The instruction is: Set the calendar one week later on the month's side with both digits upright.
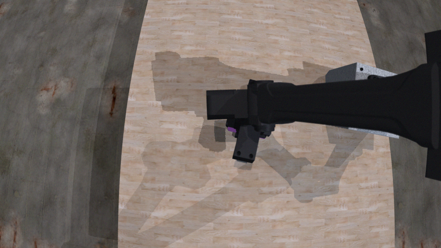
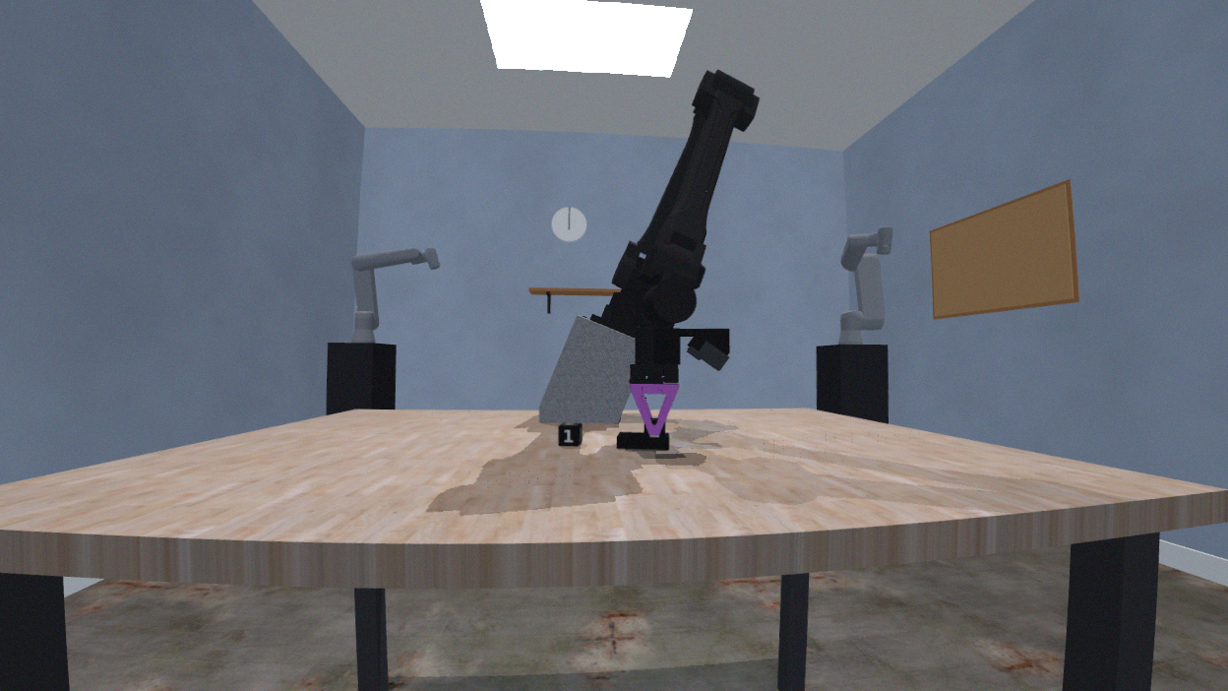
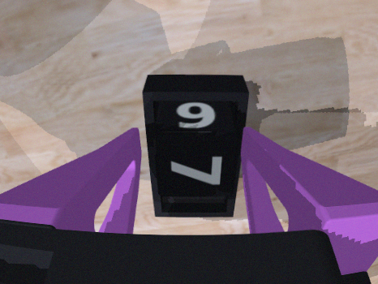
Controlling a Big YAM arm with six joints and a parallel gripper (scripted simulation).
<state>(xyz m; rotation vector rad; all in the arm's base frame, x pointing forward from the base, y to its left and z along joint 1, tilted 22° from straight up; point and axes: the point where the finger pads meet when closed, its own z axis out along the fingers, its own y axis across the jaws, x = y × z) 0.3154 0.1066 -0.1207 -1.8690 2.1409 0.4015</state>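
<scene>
My gripper is now right at the black cube. From my hand the other things lie so: black tray: 2 cm to the right, 2 cm below.
</scene>
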